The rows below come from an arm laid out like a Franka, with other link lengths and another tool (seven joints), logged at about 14 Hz.
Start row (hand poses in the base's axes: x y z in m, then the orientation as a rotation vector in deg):
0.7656, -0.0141, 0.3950, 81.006, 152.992, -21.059
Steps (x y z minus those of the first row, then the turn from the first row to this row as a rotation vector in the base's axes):
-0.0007, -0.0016, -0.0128, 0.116, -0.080, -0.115
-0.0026, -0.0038, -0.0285, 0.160, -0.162, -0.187
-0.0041, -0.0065, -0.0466, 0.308, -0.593, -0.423
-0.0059, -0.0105, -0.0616, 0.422, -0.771, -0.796
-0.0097, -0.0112, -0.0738, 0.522, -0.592, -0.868
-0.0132, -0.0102, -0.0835, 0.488, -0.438, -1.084
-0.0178, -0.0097, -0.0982, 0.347, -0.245, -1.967
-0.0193, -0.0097, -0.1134, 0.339, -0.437, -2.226
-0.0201, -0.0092, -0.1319, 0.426, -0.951, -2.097
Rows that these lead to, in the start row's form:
0.7649, -0.0157, 0.3822, 81.182, 152.924, -20.856
0.7630, -0.0179, 0.3665, 81.278, 152.840, -20.740
0.7615, -0.0206, 0.3484, 81.560, 152.438, -20.225
0.7597, -0.0246, 0.3334, 82.070, 152.131, -19.968
0.7559, -0.0253, 0.3212, 82.233, 152.283, -19.989
0.7524, -0.0243, 0.3115, 82.554, 152.252, -20.175
0.7478, -0.0238, 0.2968, 83.773, 151.772, -20.586
0.7463, -0.0238, 0.2816, 84.087, 151.453, -20.464
0.7455, -0.0233, 0.2631, 83.825, 151.179, -19.930

